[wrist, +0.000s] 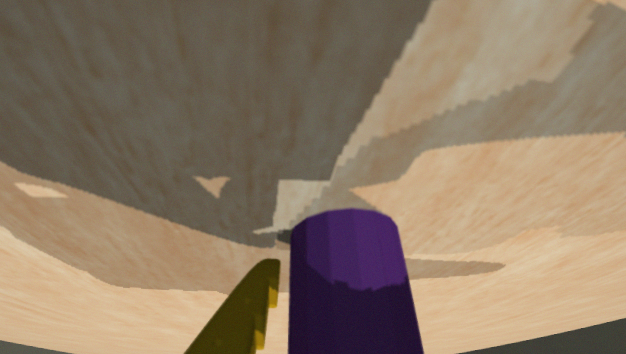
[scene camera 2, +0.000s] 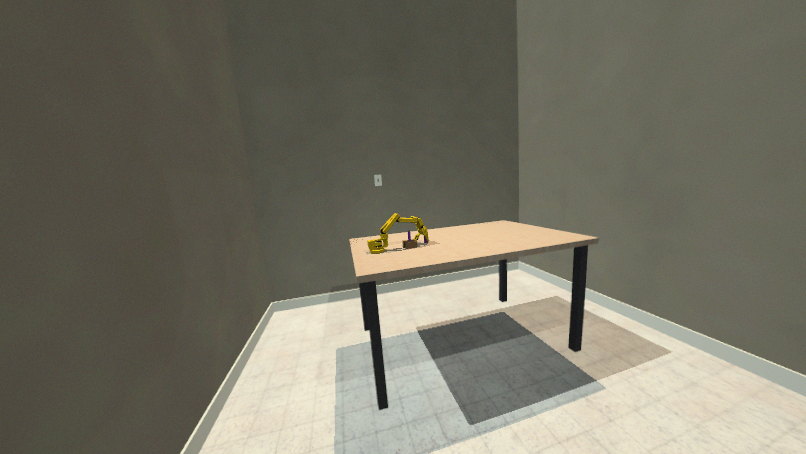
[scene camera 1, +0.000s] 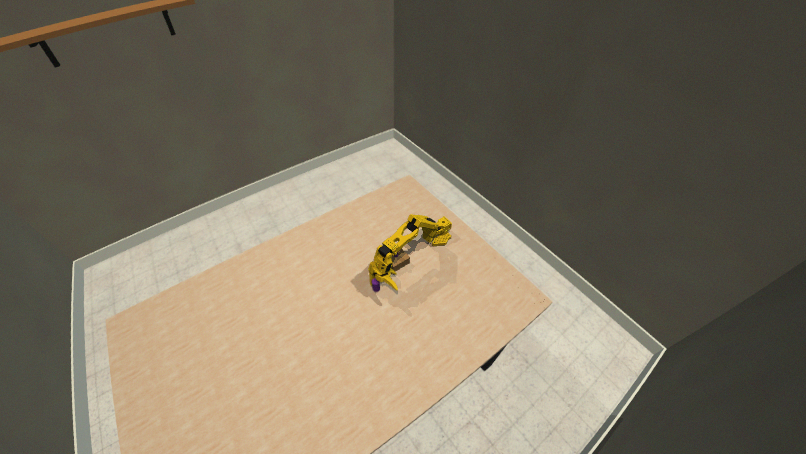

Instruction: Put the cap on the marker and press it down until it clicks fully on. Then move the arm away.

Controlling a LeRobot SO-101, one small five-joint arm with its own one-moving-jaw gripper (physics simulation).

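Frame: origin at the arm's base, x down, y left, z ahead, level; metres.
Seen in the pictures: end effector, tool point: (wrist: 279,277) (scene camera 2: 427,241) (scene camera 1: 372,285); arm's base, origin of the base link: (scene camera 2: 380,250) (scene camera 1: 432,238).
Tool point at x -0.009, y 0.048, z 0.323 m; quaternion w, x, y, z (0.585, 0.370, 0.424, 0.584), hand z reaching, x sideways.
Observation:
Offsets run from my tool point to a thing's top centre. Level surfaces: height alone.
The purple cap @(dx -0.041, dy +0.016, dz -0.007 m) (scene camera 1: 375,286) (scene camera 2: 425,239) (wrist: 352,280) stands upright on the table, close beside the tip of my fixed jaw. In the wrist view it rises from the bottom edge, with a narrow gap between it and the one notched jaw (wrist: 240,315) on its left; the moving jaw is out of that picture. My gripper (scene camera 1: 385,286) (scene camera 2: 421,241) is fully open and low over the table, gripping nothing. The purple marker @(dx -0.093, dy -0.043, dz -0.135 m) (scene camera 2: 409,235) stands upright in a brown block @(dx -0.028, dy -0.043, dz -0.135 m) (scene camera 1: 402,261) (scene camera 2: 410,244), between the arm's base and the gripper. The arm mostly hides the marker in scene camera 1.
The arm's yellow base (scene camera 1: 441,232) (scene camera 2: 375,245) stands near one end of the wooden table @(dx +0.008 m) (scene camera 1: 236,349) (scene camera 2: 496,239). The arm arches over the block's area from base to gripper. The table's edges drop to a tiled floor, and grey walls surround it.

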